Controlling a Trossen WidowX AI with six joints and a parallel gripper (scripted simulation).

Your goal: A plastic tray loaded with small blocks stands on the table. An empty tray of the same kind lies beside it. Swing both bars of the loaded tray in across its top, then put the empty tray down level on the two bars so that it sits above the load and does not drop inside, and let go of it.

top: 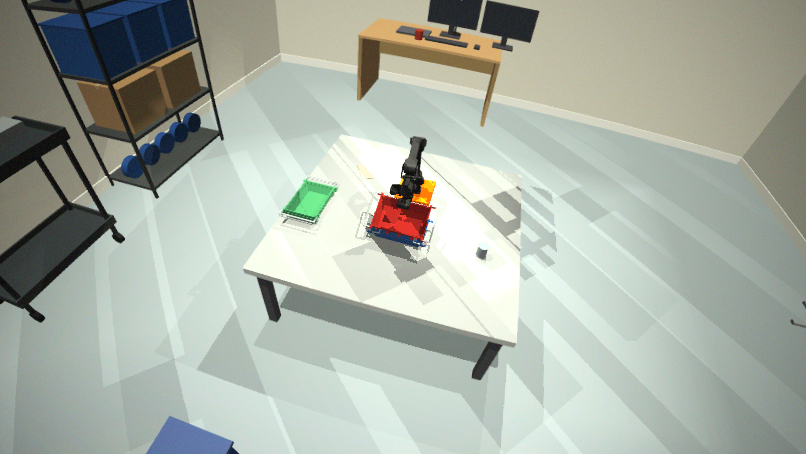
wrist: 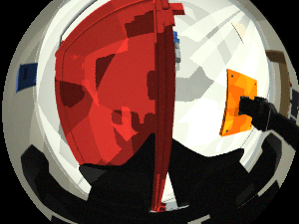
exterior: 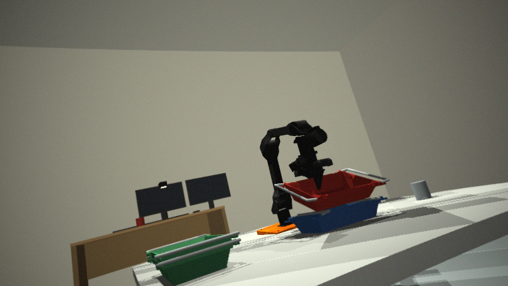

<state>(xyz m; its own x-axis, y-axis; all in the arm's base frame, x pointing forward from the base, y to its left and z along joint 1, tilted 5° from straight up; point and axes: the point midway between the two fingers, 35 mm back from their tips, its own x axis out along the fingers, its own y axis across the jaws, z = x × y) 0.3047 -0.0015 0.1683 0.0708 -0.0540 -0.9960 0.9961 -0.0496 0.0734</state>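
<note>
The red tray lies 80 mm ahead of my gripper tip. Round my gripper tip: paper: 420 mm behind, 320 mm to the right, 130 mm below; then grey cup: 80 mm ahead, 440 mm to the left, 100 mm below.
</note>
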